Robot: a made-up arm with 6 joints. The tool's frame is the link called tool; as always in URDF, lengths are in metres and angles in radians. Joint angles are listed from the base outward.
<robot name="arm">
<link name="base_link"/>
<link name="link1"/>
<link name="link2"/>
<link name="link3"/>
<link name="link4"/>
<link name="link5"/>
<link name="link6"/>
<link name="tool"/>
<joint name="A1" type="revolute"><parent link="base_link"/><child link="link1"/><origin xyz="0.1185 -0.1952 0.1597"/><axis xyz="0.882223 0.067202 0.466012"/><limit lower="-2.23" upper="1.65"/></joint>
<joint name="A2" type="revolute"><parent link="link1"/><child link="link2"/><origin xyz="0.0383 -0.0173 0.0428"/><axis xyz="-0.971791 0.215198 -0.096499"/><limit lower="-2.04" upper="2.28"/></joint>
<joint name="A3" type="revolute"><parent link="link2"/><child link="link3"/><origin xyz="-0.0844 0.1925 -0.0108"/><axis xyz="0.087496 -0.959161 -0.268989"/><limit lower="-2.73" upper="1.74"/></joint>
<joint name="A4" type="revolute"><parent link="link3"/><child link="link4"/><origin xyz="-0.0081 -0.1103 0.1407"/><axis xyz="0 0 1"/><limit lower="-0.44" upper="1.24"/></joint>
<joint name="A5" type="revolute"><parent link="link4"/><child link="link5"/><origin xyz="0.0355 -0.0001 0.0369"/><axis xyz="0 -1 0"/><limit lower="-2.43" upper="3.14"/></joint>
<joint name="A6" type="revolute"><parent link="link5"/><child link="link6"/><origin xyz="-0.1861 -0.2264 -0.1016"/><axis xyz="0 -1 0"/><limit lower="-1.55" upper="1.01"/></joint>
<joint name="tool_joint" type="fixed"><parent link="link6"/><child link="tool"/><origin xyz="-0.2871 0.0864 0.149" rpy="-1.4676 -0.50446 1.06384"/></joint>
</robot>
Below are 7 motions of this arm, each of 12 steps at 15 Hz.
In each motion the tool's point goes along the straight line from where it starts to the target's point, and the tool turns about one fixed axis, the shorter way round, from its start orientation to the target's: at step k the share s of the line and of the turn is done. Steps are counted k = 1, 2, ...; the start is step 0. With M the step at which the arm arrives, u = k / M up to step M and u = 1 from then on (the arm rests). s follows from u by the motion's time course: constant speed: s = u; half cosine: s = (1 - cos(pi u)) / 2; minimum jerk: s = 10 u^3 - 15 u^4 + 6 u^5.
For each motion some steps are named. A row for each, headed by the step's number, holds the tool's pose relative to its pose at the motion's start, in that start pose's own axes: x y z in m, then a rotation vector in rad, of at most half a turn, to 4 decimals.
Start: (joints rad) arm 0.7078 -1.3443 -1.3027 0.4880 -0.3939 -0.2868
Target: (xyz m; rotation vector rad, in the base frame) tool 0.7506 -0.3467 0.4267 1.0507 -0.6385 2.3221
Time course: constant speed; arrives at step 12
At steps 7, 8, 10, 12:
7: 0.1213 -0.1717 -0.0306 0.3004 0.3880 -0.1044
8: 0.1387 -0.1962 -0.0349 0.3433 0.4434 -0.1193
10: 0.1733 -0.2452 -0.0437 0.4292 0.5543 -0.1492
12: 0.2080 -0.2943 -0.0524 0.5150 0.6652 -0.1790

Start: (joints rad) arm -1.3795 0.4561 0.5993 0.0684 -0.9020 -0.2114
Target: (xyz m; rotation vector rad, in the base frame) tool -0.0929 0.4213 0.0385 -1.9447 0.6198 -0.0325
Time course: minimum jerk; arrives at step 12
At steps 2, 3, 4, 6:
2: -0.0004 -0.0004 -0.0008 0.0145 0.0066 0.0003
3: -0.0012 -0.0012 -0.0023 0.0422 0.0193 0.0009
4: -0.0024 -0.0025 -0.0046 0.0856 0.0392 0.0017
6: -0.0058 -0.0059 -0.0110 0.2039 0.0933 0.0042

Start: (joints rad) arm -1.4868 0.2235 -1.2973 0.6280 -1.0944 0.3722
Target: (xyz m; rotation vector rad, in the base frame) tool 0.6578 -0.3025 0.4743 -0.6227 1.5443 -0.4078
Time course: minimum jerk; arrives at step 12
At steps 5, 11, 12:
5: 0.0043 -0.0273 -0.0353 0.1479 0.1893 -0.1831
11: 0.0123 -0.0784 -0.1012 0.4245 0.5433 -0.5255
12: 0.0124 -0.0788 -0.1017 0.4267 0.5461 -0.5282

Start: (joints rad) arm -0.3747 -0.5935 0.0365 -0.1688 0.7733 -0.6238
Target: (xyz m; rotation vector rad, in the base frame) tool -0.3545 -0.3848 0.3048 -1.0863 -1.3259 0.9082
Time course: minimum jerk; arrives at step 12
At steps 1, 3, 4, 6, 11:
1: -0.0002 -0.0012 -0.0006 0.0019 -0.0028 0.0028
3: -0.0037 -0.0236 -0.0116 0.0385 -0.0564 0.0566
4: -0.0075 -0.0479 -0.0236 0.0781 -0.1144 0.1148
6: -0.0178 -0.1142 -0.0562 0.1860 -0.2726 0.2734
11: -0.0353 -0.2271 -0.1118 0.3700 -0.5425 0.5440

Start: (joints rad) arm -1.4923 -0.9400 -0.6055 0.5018 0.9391 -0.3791
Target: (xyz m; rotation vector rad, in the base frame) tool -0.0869 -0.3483 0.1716 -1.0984 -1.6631 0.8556
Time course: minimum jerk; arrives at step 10
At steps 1, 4, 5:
1: -0.0007 0.0004 -0.0005 0.0003 -0.0018 -0.0012
4: -0.0241 0.0158 -0.0197 0.0109 -0.0668 -0.0462
5: -0.0380 0.0248 -0.0311 0.0171 -0.1052 -0.0727

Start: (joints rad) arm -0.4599 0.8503 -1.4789 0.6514 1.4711 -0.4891
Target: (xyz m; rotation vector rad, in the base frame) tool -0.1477 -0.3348 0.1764 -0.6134 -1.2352 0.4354
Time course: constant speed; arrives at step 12
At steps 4, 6, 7, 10, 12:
4: -0.0383 0.0659 -0.0332 -0.0519 -0.2553 -0.2779
6: -0.0574 0.0988 -0.0498 -0.0779 -0.3830 -0.4168
7: -0.0670 0.1153 -0.0581 -0.0909 -0.4468 -0.4863
10: -0.0957 0.1647 -0.0830 -0.1298 -0.6383 -0.6947
12: -0.1149 0.1976 -0.0996 -0.1557 -0.7659 -0.8337

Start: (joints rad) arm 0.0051 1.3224 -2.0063 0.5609 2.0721 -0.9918
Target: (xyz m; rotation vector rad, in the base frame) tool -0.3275 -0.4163 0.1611 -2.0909 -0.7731 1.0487
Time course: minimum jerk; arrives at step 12
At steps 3, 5, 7, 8, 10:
3: -0.0248 0.0325 -0.0147 -0.1527 -0.0305 -0.0141
5: -0.0832 0.1087 -0.0491 -0.5113 -0.1022 -0.0472
7: -0.1567 0.2049 -0.0926 -0.9638 -0.1927 -0.0889
8: -0.1895 0.2477 -0.1119 -1.1655 -0.2331 -0.1075
10: -0.2314 0.3024 -0.1366 -1.4227 -0.2845 -0.1312

